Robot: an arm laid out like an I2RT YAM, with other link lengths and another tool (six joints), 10 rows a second.
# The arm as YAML. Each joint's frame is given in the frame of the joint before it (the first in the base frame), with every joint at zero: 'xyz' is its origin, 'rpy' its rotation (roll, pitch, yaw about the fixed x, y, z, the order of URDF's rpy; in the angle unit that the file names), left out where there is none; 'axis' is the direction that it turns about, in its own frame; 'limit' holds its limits. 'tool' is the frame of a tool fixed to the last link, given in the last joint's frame.
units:
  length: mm
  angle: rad
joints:
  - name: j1
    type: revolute
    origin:
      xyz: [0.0, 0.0, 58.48]
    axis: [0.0, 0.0, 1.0]
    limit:
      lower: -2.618
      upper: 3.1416
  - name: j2
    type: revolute
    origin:
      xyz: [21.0, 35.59, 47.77]
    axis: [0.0, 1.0, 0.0]
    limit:
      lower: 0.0
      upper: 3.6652
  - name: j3
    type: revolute
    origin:
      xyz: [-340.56, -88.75, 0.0]
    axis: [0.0, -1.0, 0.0]
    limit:
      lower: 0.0
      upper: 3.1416
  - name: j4
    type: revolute
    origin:
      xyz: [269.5, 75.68, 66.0]
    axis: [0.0, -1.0, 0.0]
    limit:
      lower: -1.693
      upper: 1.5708
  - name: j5
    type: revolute
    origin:
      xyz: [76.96, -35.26, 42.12]
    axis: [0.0, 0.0, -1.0]
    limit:
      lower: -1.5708
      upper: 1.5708
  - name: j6
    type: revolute
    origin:
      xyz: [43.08, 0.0, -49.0]
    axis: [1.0, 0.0, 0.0]
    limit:
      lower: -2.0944
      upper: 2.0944
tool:
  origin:
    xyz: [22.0, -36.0, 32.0]
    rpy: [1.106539, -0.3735, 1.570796]
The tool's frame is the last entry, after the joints.
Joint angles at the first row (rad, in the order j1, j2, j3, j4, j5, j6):
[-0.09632, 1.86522, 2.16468, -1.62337, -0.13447, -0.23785]
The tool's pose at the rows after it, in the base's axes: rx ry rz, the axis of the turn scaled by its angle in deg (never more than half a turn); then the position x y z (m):
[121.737 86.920 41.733 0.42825 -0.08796 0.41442]
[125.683 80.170 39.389 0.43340 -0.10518 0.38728]
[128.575 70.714 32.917 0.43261 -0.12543 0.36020]
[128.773 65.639 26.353 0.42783 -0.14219 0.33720]
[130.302 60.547 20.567 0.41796 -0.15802 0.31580]
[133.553 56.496 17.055 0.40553 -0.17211 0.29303]
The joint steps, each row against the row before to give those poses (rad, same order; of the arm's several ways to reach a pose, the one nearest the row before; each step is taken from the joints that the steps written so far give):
[-0.03090, 0.00002, -0.10677, 0.09306, 0.00115, 0.04197]
[-0.02861, -0.00002, -0.10342, 0.10378, 0.01450, 0.07401]
[-0.02481, 0.00000, -0.10490, 0.10261, 0.07857, 0.10870]
[-0.02325, 0.00001, -0.09001, 0.07171, 0.08355, 0.04809]
[-0.02824, -0.00001, -0.07901, 0.04657, 0.05532, 0.05301]
[-0.03509, 0.00000, -0.07590, 0.03585, 0.00305, 0.03967]

